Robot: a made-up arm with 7 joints. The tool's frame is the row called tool. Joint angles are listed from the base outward. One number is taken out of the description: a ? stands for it. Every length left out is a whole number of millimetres.
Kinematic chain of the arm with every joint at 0, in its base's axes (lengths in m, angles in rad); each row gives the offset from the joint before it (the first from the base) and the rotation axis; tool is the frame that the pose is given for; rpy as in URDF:
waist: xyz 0 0 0.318 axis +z
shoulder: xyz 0 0 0 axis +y
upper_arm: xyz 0 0 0.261 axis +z
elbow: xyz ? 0 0 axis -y
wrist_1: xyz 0.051 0 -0.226 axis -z
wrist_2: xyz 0 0 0 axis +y
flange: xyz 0.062 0 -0.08 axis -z
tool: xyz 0 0 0 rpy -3.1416 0 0
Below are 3 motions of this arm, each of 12 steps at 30 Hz.
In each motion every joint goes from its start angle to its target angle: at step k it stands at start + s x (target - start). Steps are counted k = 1, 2, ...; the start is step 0. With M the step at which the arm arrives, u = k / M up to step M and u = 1 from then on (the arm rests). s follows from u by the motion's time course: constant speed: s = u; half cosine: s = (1 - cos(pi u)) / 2; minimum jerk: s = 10 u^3 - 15 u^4 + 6 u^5.
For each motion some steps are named. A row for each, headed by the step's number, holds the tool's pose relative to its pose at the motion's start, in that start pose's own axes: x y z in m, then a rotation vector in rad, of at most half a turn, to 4 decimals.
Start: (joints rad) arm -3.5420 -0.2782 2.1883 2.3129 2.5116 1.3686 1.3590
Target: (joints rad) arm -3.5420 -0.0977 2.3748 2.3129 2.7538 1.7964 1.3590
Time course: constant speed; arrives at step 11
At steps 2, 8, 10, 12:
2: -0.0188 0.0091 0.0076 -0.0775 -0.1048 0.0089
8: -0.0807 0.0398 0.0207 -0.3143 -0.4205 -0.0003
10: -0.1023 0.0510 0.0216 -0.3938 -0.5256 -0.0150
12: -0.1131 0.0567 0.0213 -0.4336 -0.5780 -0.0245

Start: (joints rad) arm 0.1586 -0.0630 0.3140 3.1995 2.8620 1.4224 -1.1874
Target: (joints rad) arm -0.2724 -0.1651 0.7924 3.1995 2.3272 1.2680 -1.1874
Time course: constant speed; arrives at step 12
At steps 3, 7, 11, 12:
3: -0.0128 0.0045 0.0104 -0.0575 -0.1065 -0.0121
7: -0.0330 0.0115 0.0211 -0.1337 -0.2477 -0.0316
11: -0.0561 0.0194 0.0277 -0.2089 -0.3883 -0.0548
12: -0.0623 0.0215 0.0286 -0.2275 -0.4233 -0.0612

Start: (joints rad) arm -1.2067 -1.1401 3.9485 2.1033 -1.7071 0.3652 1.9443
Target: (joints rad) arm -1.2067 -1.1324 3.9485 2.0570 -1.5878 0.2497 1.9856
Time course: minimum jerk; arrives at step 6
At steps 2, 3, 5, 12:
2: -0.0026 -0.0020 -0.0017 0.0181 -0.0247 0.0283
3: -0.0060 -0.0047 -0.0041 0.0426 -0.0582 0.0680
5: -0.0109 -0.0089 -0.0082 0.0809 -0.1105 0.1330
12: -0.0113 -0.0092 -0.0085 0.0837 -0.1144 0.1380

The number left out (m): 0.044
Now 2 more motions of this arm.
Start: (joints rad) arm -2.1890 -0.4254 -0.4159 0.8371 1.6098 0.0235 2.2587
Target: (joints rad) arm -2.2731 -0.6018 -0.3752 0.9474 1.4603 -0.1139 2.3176
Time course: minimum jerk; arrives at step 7
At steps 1, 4, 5, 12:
1: -0.0016 0.0006 -0.0014 -0.0019 -0.0070 -0.0010
4: -0.0402 0.0155 -0.0449 -0.0498 -0.1984 -0.0236
5: -0.0530 0.0201 -0.0634 -0.0665 -0.2726 -0.0298
12: -0.0607 0.0229 -0.0761 -0.0771 -0.3218 -0.0332

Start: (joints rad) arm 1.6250 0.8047 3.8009 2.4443 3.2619 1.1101 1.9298
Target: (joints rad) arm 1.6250 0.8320 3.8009 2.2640 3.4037 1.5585 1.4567
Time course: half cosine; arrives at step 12
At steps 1, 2, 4, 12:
1: 0.0000 0.0001 -0.0001 -0.0053 -0.0002 -0.0072
2: -0.0001 0.0004 -0.0006 -0.0210 -0.0011 -0.0283
4: -0.0004 0.0016 -0.0024 -0.0783 -0.0082 -0.1075
12: -0.0036 0.0110 -0.0141 -0.3061 -0.0952 -0.4567

